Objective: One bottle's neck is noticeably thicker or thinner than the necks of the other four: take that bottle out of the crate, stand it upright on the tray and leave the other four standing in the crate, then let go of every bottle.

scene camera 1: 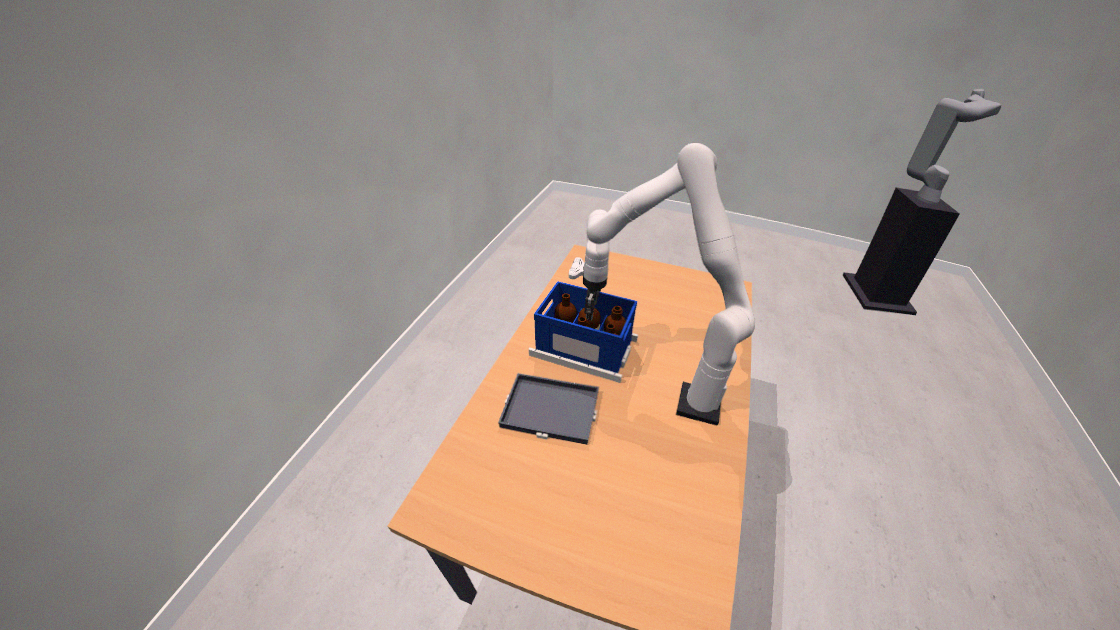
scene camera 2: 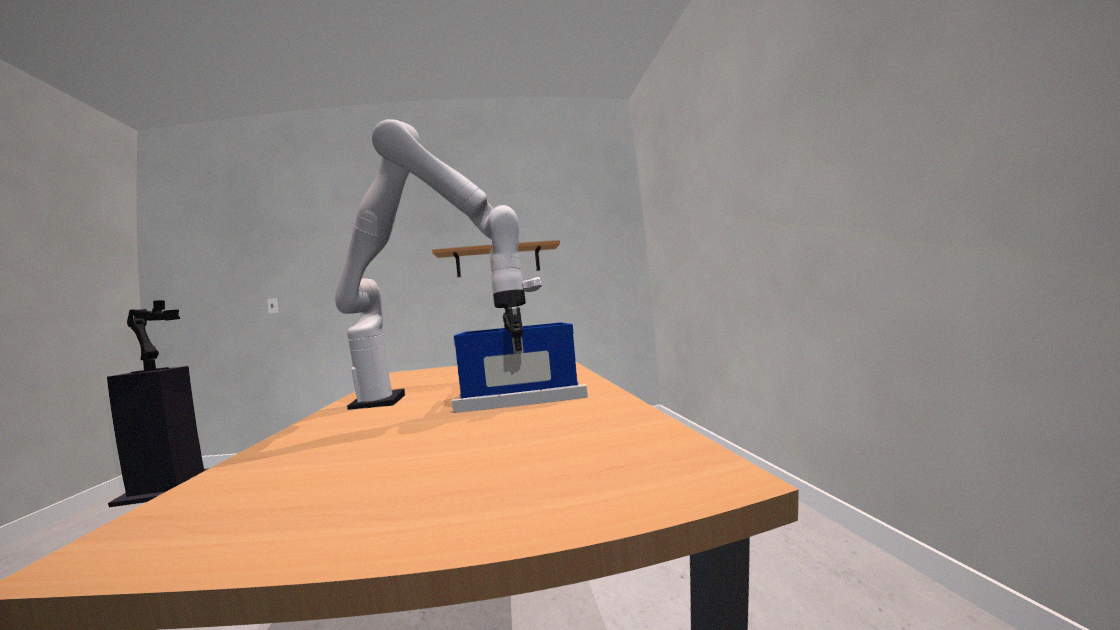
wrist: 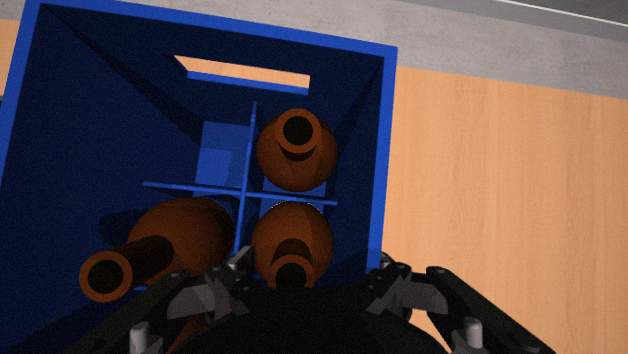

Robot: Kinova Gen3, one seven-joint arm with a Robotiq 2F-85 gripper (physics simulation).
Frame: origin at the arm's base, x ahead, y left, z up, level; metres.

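Seen in the pictures: gripper, fingertip midpoint: (scene camera 1: 592, 309) (scene camera 2: 516, 353) (wrist: 309, 257); arm's base, origin of the base link: (scene camera 1: 701, 400) (scene camera 2: 375, 396).
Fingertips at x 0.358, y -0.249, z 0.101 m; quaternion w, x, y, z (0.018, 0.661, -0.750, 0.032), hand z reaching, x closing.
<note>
Pixels of each thing's middle, then the offset from my fingertips to it. "*": a spot on its surface instead. Level surfaces: height alone.
- blue crate, body centre: (wrist: 238, 241) (scene camera 2: 516, 362) (scene camera 1: 585, 328) 0.061 m left, 0.014 m ahead, 0.030 m down
- third bottle, body centre: (wrist: 189, 237) 0.105 m left, 0.024 m ahead, 0.032 m down
- dark tray, surface spot: (scene camera 1: 548, 407) * 0.329 m left, 0.090 m ahead, 0.112 m down
- wooden table, its level: 0.118 m down
The blue crate (scene camera 1: 613, 358) (scene camera 2: 469, 376) (wrist: 384, 150) holds brown bottles. In the wrist view one bottle (wrist: 297, 172) stands in the far right cell, another bottle (wrist: 292, 235) in the cell below it, and a third bottle (wrist: 185, 227) left of the divider. More bottles (scene camera 1: 614, 322) show at the crate's right in scene camera 1. My gripper (scene camera 1: 589, 311) (scene camera 2: 516, 343) (wrist: 309, 257) is open and low at the crate, one finger inside beside the second bottle, the other apparently outside the long wall. The gripper partly hides that bottle. The dark tray (scene camera 1: 548, 407) holds no bottle.
Light strips (scene camera 1: 575, 364) (scene camera 2: 520, 398) run along the crate's base on the wooden table (scene camera 1: 626, 501) (scene camera 2: 438, 485). The arm's base (scene camera 1: 698, 403) (scene camera 2: 375, 398) stands beside the crate. Another arm on a dark pedestal (scene camera 1: 904, 250) (scene camera 2: 156, 427) stands away from the table.
</note>
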